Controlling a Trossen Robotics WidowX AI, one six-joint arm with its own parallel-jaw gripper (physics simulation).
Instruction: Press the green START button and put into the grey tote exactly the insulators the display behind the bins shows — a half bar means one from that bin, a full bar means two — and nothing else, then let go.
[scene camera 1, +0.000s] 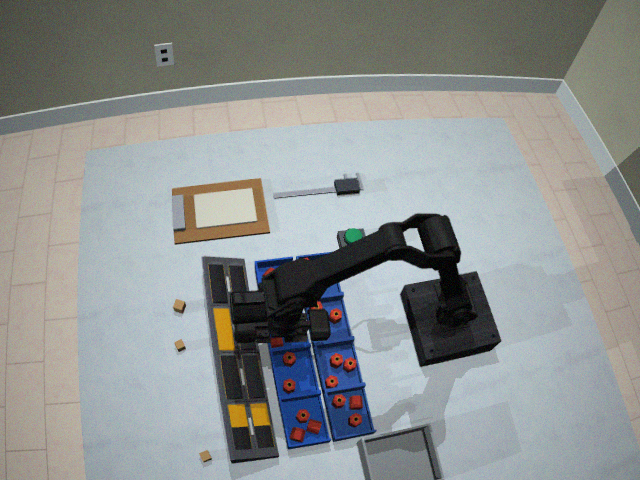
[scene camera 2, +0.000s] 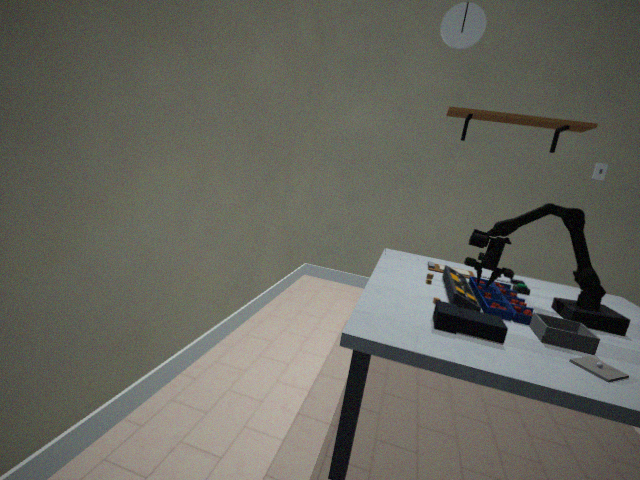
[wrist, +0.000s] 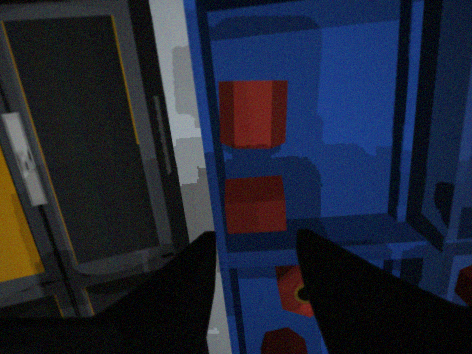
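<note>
My gripper (scene camera 2: 483, 283) (wrist: 256, 241) is partly open and empty above a blue bin (wrist: 360, 100). Its fingertips appear just below a red insulator (wrist: 255, 205) in the wrist view; another red insulator (wrist: 254, 114) lies beyond it in that bin. More insulators stand or lie in the blue bins (scene camera 1: 305, 372). The display (scene camera 1: 253, 456) (wrist: 85, 140) shows dark bars in its top section, a full yellow left bar in the second, dark bars in the third and two half bars in the bottom one. The arm partly covers it. The green START button (scene camera 1: 353, 236) (scene camera 2: 521, 285) is beside the bins. The grey tote (scene camera 1: 435, 454) (scene camera 2: 566, 338) is partly cut off in scene camera 1.
A clipboard (scene camera 1: 222, 237) and a caliper (scene camera 1: 347, 186) lie beyond the bins. Small wooden cubes (scene camera 1: 178, 305) (scene camera 1: 179, 345) (scene camera 1: 205, 456) lie left of the display. A long black box (scene camera 2: 467, 322) and a flat plate with a knob (scene camera 2: 589, 364) lie near the tote.
</note>
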